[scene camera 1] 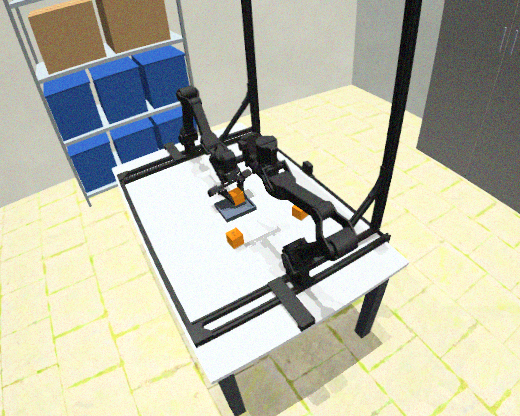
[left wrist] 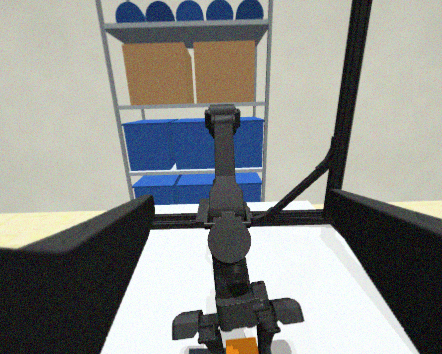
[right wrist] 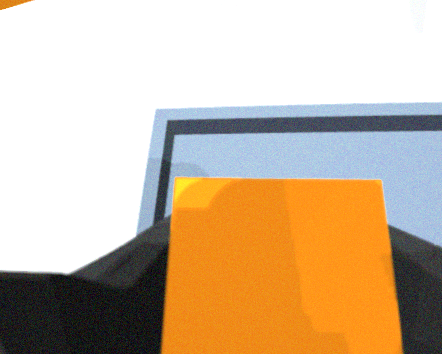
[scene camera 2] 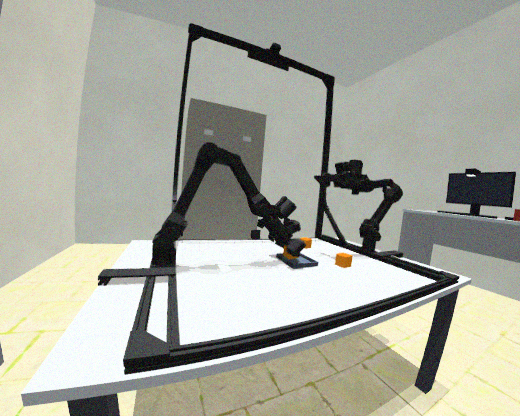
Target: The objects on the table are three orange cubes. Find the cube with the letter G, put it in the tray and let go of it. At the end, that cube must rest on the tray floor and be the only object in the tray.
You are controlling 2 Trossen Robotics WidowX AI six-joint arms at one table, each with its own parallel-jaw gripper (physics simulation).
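Frame: origin at the left arm's base, x ahead, y right, z down, level; millimetres.
Seen in the pictures: left gripper, fingertip midpoint: (scene camera 1: 236,141) (left wrist: 240,200) (scene camera 2: 321,176); right gripper, fingertip midpoint: (scene camera 1: 239,202) (right wrist: 264,220); left arm's base, link origin: (scene camera 1: 299,278) (scene camera 2: 368,250); right arm's base, link origin: (scene camera 1: 190,151) (scene camera 2: 163,263).
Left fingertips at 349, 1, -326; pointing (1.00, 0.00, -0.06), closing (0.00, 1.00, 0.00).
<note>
Offsets run from my left fingertips to a thing's top centre, as dx, dy, dz. "*": to the spot under its first point. Level surfaces: height alone.
My right gripper (scene camera 1: 235,194) (scene camera 2: 294,248) (left wrist: 241,341) is shut on an orange cube @(+100, +15, +281) (scene camera 1: 237,197) (scene camera 2: 289,253) (left wrist: 242,346) (right wrist: 280,265), low over the dark tray @(+83, -3, +328) (scene camera 1: 241,215) (scene camera 2: 306,264) (right wrist: 300,109). Whether the cube touches the tray floor is unclear. Its face in the right wrist view shows no letter. A second orange cube @(-83, -89, +301) (scene camera 1: 235,238) (scene camera 2: 343,260) stands apart from the tray; its top mark is unreadable. A third orange cube @(-95, +184, +301) (scene camera 1: 299,212) (scene camera 2: 306,243) is partly hidden behind the left arm in scene camera 1. My left gripper (scene camera 2: 318,178) is open and empty, raised above the table.
The left arm (scene camera 1: 300,195) (scene camera 2: 385,187) reaches over the table @(dz +345) (scene camera 1: 175,240) (scene camera 2: 280,310). Black rails run along the table edges, with a tall black frame @(* -330, +341, -130) (scene camera 1: 395,115) (scene camera 2: 327,150). A shelf unit with boxes stands behind the right arm. A cube's corner @(* -72, +181, +343) (right wrist: 11,3) shows at the right wrist view's upper left.
</note>
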